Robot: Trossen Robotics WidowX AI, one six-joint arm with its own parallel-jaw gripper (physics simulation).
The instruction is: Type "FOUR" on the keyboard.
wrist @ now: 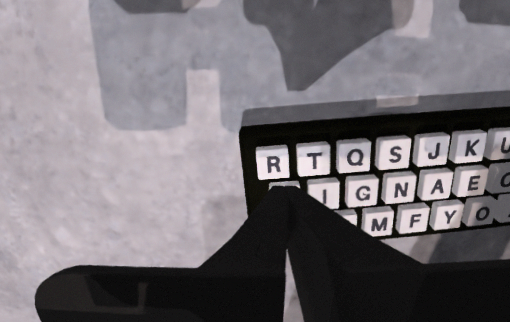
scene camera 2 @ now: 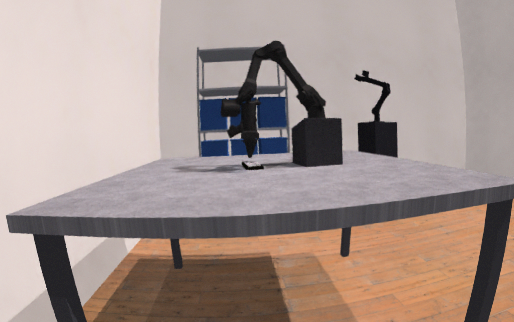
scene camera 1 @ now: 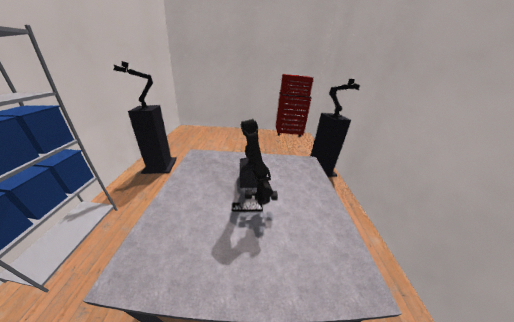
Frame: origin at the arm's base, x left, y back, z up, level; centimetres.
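Seen in the pictures: gripper, fingertip midpoint: [wrist: 283, 197] [scene camera 2: 249, 158] [scene camera 1: 260, 204]; arm's base, link origin: [scene camera 2: 317, 122] [scene camera 1: 253, 161].
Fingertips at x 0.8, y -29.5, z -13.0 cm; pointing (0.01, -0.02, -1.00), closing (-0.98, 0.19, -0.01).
Note:
Pixels of each thing's top centre, then the offset from my fingertips to it. Level surfaces: height alone.
- black keyboard, top centre: [wrist: 446, 185] [scene camera 2: 251, 162] [scene camera 1: 247, 205] dx -7.7, dy +2.4, dz -2.7 cm
- R key, top centre: [wrist: 272, 164] dx +0.2, dy -0.2, dz -2.7 cm
- F key, top centre: [wrist: 414, 221] dx -6.2, dy +4.1, dz -2.7 cm
- O key, top centre: [wrist: 482, 213] dx -9.8, dy +4.4, dz -2.7 cm
- U key, top centre: [wrist: 507, 145] dx -10.6, dy +0.9, dz -2.7 cm
- grey table, surface height: dz -4.3 cm
The black keyboard [scene camera 1: 247, 206] [scene camera 2: 253, 165] [wrist: 350, 128] with white lettered keys lies flat on the table. My gripper [scene camera 2: 250, 156] [wrist: 283, 197] is shut and empty, pointing down over the keyboard's left end in the wrist view. Its tips cover most of the leftmost second-row key, below the R key [wrist: 273, 162]; that key's letter is hidden. In scene camera 2 the tips are very close above the keys; contact cannot be told. The F key [wrist: 414, 220] and O key [wrist: 482, 215] are in the bottom row. The U key [wrist: 504, 146] is partly cut off at the right edge.
The grey table [scene camera 1: 300, 270] [scene camera 2: 175, 200] carries the arm's dark base block [scene camera 2: 317, 142], close to the keyboard. Two other arms on black pedestals [scene camera 1: 150, 140] [scene camera 1: 330, 142], a red cabinet [scene camera 1: 295, 105] and a shelf with blue bins [scene camera 1: 42, 127] stand beyond the table.

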